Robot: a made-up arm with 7 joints. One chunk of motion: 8 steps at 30 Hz.
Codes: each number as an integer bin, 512 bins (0 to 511) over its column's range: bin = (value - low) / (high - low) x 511, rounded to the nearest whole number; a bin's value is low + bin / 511 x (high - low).
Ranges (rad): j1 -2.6..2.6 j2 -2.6..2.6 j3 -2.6..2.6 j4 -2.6..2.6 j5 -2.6..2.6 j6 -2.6..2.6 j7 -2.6..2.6
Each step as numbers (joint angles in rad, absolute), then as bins.
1 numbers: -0.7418 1.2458 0.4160 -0.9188 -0.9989 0.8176 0.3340
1 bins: 183 378 296 165 157 336 288
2 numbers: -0.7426 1.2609 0.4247 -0.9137 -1.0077 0.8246 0.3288
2 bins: 183 379 297 166 156 337 288
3 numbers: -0.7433 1.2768 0.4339 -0.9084 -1.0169 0.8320 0.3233
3 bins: 182 381 298 166 156 337 287
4 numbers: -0.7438 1.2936 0.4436 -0.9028 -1.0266 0.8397 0.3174
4 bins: 182 383 299 167 155 338 287
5 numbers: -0.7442 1.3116 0.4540 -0.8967 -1.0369 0.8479 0.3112
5 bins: 182 384 300 167 154 339 286
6 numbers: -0.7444 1.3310 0.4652 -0.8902 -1.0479 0.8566 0.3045
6 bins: 182 386 301 168 153 340 285
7 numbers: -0.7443 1.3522 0.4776 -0.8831 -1.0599 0.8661 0.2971
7 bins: 182 388 302 169 151 341 285
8 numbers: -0.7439 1.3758 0.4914 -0.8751 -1.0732 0.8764 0.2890
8 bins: 182 391 304 170 150 342 284
